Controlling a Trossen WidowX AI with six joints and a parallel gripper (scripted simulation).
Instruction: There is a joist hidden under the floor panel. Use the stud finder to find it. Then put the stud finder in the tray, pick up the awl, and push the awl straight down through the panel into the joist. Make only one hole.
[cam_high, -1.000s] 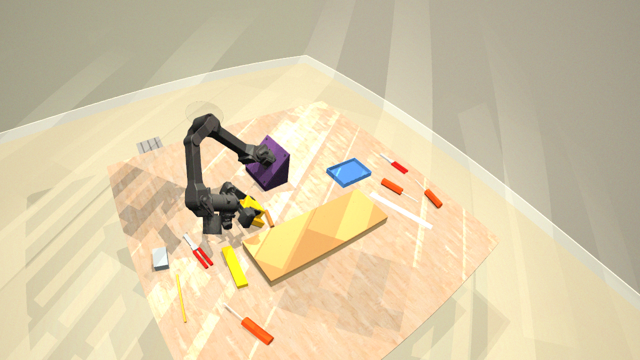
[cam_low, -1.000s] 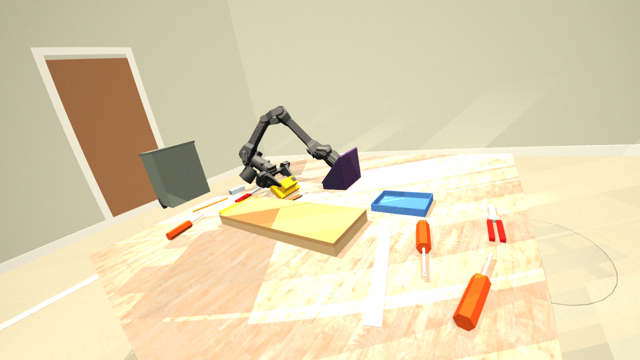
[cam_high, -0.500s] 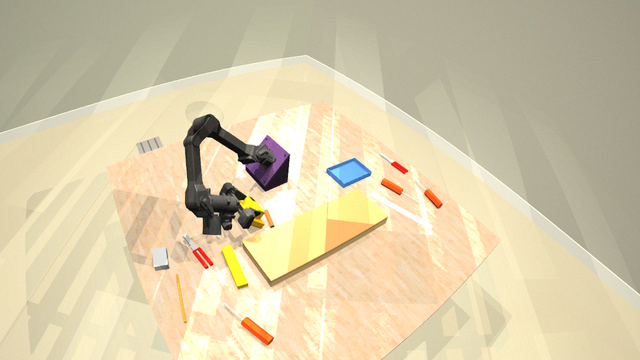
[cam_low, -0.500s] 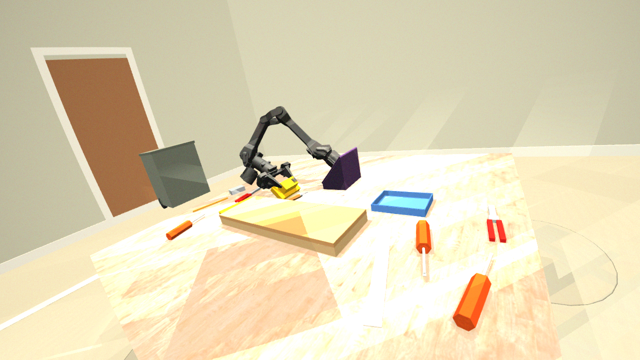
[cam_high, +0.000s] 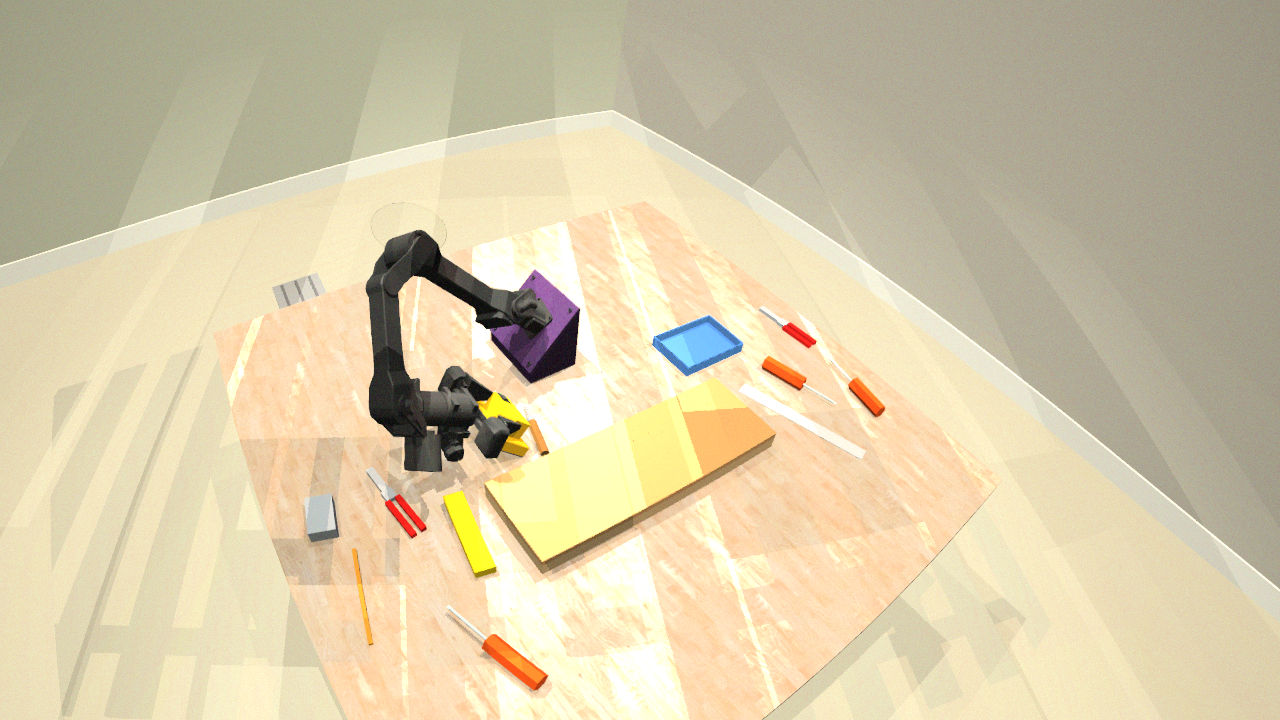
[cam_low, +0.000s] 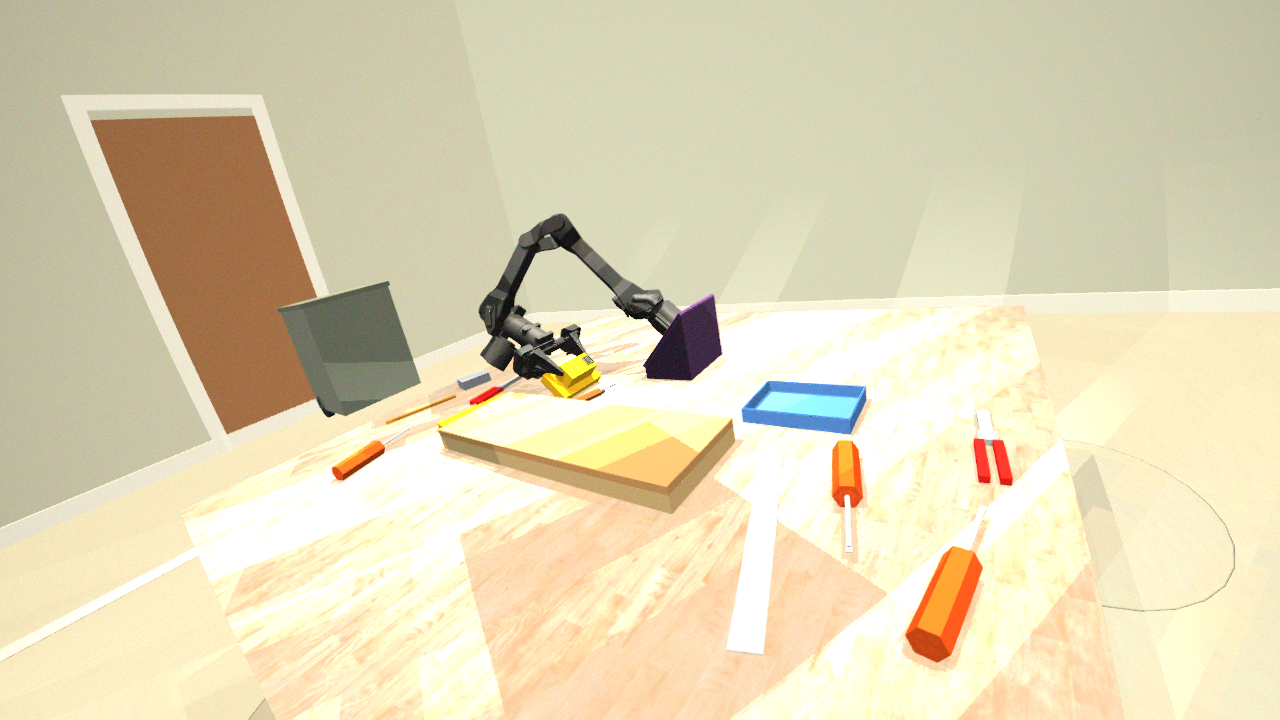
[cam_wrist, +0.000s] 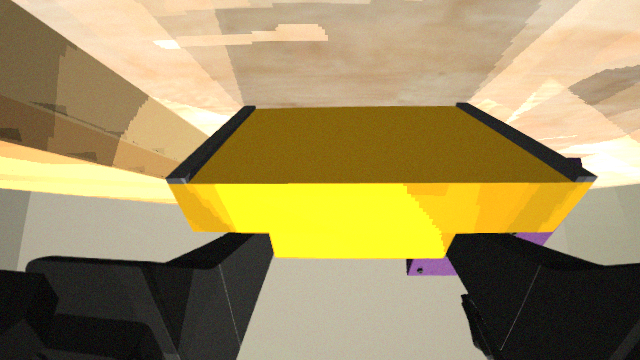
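My gripper tip is now 10 mm past the yellow stud finder. Round my gripper tip: yellow level: 180 mm ahead, 150 mm to the right, 50 mm below; then grey block: 60 mm ahead, 390 mm to the right, 50 mm below; then awl: 50 mm to the left, 50 mm below.
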